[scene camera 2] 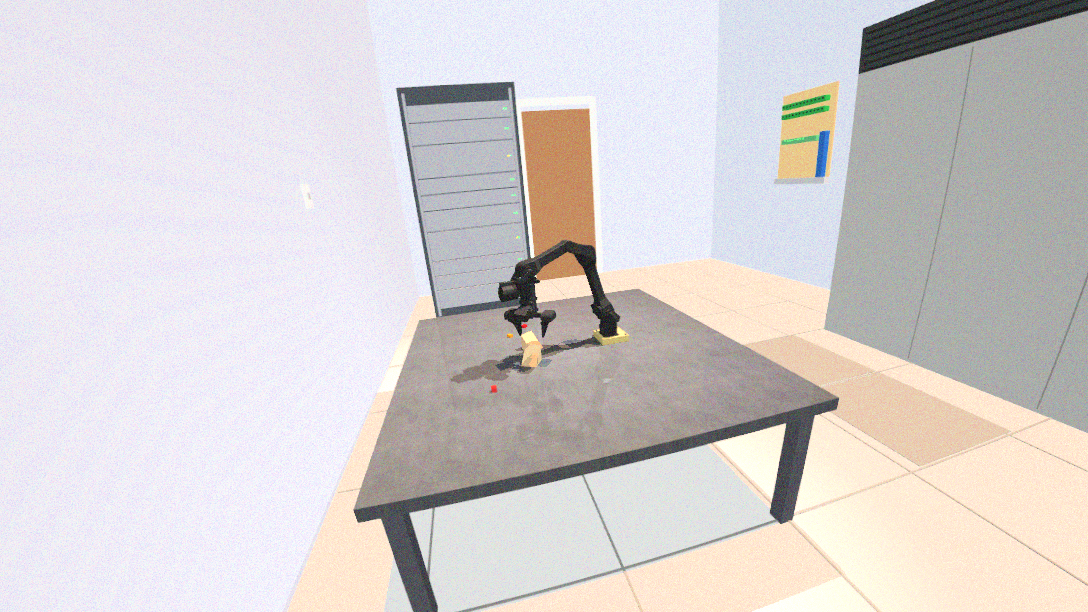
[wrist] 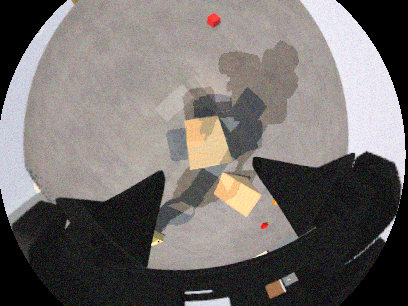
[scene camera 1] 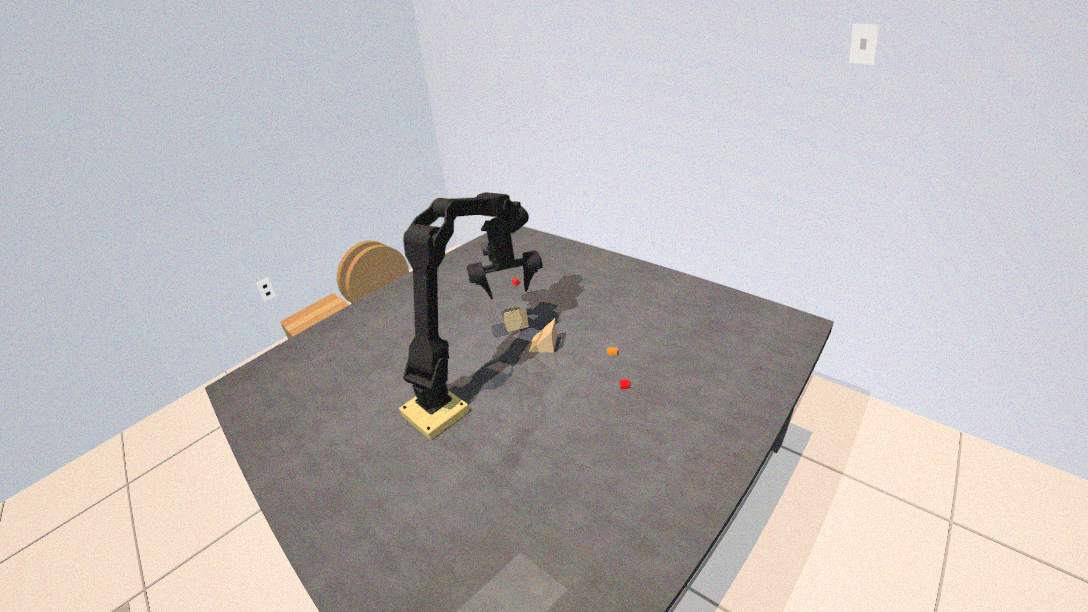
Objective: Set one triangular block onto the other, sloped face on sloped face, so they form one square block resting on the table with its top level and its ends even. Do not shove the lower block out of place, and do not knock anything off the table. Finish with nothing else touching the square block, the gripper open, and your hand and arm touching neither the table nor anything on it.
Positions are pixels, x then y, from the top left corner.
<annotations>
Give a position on a triangular block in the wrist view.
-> At 206, 143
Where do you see a triangular block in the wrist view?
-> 239, 192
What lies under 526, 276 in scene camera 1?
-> My gripper.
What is my gripper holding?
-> Nothing.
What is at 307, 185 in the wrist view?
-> My gripper.
</annotations>
